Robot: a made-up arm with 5 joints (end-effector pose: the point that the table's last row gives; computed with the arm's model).
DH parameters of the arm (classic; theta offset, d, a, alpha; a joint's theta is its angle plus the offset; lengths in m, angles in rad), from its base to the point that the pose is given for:
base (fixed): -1.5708 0.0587 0 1.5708
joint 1: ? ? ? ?
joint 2: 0 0.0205 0.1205 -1.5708
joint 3: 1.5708 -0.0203 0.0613 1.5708
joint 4: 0 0.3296 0.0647 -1.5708
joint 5: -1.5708 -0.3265 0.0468 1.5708
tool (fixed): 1.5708 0.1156 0 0
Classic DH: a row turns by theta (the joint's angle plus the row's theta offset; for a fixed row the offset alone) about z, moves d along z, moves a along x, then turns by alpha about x.
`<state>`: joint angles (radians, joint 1 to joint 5).
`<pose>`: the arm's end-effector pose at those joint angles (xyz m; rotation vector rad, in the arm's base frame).
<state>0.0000 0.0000 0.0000 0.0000 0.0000</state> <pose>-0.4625 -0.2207 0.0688 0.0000 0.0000 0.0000</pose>
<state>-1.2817 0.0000 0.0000 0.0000 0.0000</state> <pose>-0.4625 -0.0726 -0.1500 1.2817 0.0000 0.0000</pose>
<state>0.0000 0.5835 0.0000 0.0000 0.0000</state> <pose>-0.1314 -0.3296 0.0688 0.0000 0.0000 0.5835</pose>
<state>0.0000 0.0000 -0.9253 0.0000 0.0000</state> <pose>-0.4625 -0.0790 0.3736 -0.9253 0.0000 0.0000</pose>
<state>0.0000 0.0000 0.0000 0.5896 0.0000</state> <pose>-0.4357 -0.2207 -0.1213 0.0000 -0.5896 0.0000</pose>
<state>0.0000 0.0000 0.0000 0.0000 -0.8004</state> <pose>-0.4625 -0.1235 0.0673 -0.8004 0.0000 0.0000</pose>
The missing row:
joint 1: 0 0.1157 -0.2762 -1.5708
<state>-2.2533 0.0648 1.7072 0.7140 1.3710</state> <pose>-0.3430 -0.0456 0.7190 -0.9201 0.1754 0.6513</pose>
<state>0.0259 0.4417 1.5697 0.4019 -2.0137</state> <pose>-0.4378 0.2678 -0.1332 -0.4697 -0.0088 0.0392</pose>
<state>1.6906 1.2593 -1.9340 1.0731 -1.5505</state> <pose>0.1929 0.3446 0.0111 0.3189 1.5268 -1.6926</pose>
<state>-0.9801 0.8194 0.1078 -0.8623 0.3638</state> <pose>0.1444 -0.2919 -0.0557 0.9228 0.5913 1.0744</pose>
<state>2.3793 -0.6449 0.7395 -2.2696 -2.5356</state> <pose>-0.3291 0.1604 0.1132 1.8272 -2.1655 -0.7179</pose>
